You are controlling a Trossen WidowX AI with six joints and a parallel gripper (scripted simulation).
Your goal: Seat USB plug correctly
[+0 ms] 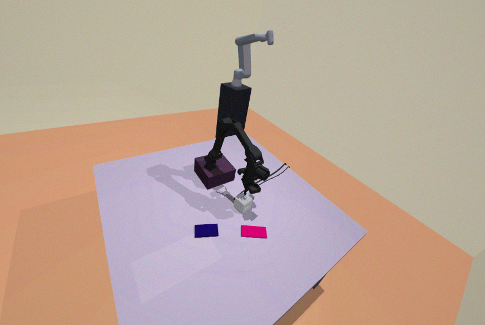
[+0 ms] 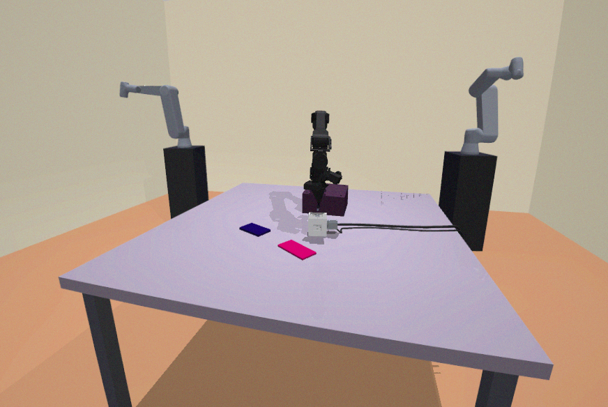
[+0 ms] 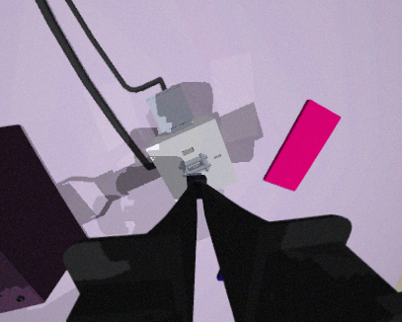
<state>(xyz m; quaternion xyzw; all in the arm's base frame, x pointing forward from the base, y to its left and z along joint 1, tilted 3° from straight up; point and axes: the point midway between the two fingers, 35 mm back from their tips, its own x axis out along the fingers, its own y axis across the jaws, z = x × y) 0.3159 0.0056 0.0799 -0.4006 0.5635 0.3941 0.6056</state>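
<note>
Right now my gripper tip is 2 cm above the dark USB plug. The rest, counted from my gripper tip: dark blue card (28 cm to the right, 13 cm below, 1 cm behind); grey socket (7 cm below, 1 cm to the right); magenta card (16 cm ahead, 13 cm below, 8 cm to the right).
</note>
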